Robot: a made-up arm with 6 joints.
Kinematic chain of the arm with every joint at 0, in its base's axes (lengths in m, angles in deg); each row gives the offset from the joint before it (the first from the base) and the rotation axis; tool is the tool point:
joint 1: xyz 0 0 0.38 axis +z
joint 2: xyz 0.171 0 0 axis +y
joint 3: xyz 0 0 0.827 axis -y
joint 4: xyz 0 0 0.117 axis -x
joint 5: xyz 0.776 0 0 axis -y
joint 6: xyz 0.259 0 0 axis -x
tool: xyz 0 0 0
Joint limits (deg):
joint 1: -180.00..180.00
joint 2: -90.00..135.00
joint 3: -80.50..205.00
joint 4: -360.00..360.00
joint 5: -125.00..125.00
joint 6: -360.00..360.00
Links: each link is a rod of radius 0.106 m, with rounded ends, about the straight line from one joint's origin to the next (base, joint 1, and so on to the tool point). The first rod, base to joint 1, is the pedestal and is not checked.
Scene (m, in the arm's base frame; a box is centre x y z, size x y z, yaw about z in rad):
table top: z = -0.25
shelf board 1: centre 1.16 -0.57 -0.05 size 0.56 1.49 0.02 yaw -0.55
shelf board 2: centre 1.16 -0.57 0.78 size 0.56 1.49 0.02 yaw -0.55
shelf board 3: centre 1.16 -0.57 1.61 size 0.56 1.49 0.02 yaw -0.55
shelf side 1: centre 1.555 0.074 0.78 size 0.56 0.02 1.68 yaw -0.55
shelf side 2: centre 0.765 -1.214 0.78 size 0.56 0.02 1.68 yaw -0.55
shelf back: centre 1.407 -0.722 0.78 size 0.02 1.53 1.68 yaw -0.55
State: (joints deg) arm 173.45 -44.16 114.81 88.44 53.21 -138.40
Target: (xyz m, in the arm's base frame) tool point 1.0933 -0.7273 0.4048
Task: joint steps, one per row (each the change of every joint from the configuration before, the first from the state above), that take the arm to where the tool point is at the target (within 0.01 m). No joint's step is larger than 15 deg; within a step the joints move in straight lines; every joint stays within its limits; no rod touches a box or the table.
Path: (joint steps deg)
1: 1.31 7.77 7.68 -13.95 3.61 0.00
2: 1.31 7.77 7.69 -13.94 3.60 0.00
3: 1.31 7.78 7.68 -13.95 3.61 0.00
4: 1.31 7.77 7.69 -13.95 3.60 0.00
5: 1.31 7.77 7.68 -13.94 3.61 0.00
6: -4.06 -6.29 9.60 12.76 3.47 0.00
7: -4.06 -6.29 9.60 12.77 3.48 0.00
8: -4.06 -6.30 9.60 12.77 3.47 0.00
9: -4.06 -6.29 9.60 12.77 3.48 0.00
10: -1.80 -6.26 -11.75 3.18 -5.11 0.00
11: -1.80 -6.26 -11.76 3.19 -5.10 0.00
12: -1.80 -6.26 -11.76 3.18 -5.10 0.00
13: -1.81 -6.26 -11.75 3.19 -5.11 0.00

